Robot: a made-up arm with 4 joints.
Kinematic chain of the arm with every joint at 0, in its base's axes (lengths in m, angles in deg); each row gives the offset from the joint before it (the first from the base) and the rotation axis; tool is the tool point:
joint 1: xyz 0 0 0.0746 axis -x
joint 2: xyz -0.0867 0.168 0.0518 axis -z
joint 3: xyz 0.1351 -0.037 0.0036 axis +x
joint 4: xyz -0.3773 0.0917 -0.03 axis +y
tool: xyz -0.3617 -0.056 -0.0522
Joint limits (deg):
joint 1: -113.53..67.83
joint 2: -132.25..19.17
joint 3: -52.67..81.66
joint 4: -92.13..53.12
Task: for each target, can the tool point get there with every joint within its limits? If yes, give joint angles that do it. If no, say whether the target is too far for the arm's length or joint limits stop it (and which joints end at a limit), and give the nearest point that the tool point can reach.
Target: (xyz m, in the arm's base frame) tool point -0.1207 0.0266 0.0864
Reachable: no: joint limits stop it (at a limit: joint 1, joint 2, joint 4) | nearest point -0.2013 0.1749 -0.0398 | short by 0.211 m
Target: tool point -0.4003 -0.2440 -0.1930
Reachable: yes | joints -71.57 -55.64 13.85 26.63
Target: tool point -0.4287 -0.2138 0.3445
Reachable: yes | joints 35.52 -52.91 47.73 16.13
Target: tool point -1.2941 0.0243 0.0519
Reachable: no: too far | nearest point -0.6926 0.0735 0.0059 | short by 0.605 m
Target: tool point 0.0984 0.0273 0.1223
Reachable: no: joint limits stop it (at a limit: joint 1, joint 3, joint 4) | nearest point 0.2121 0.2118 0.1121 | short by 0.217 m
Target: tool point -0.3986 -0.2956 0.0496
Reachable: yes | joints 31.25 -70.68 33.70 -39.52
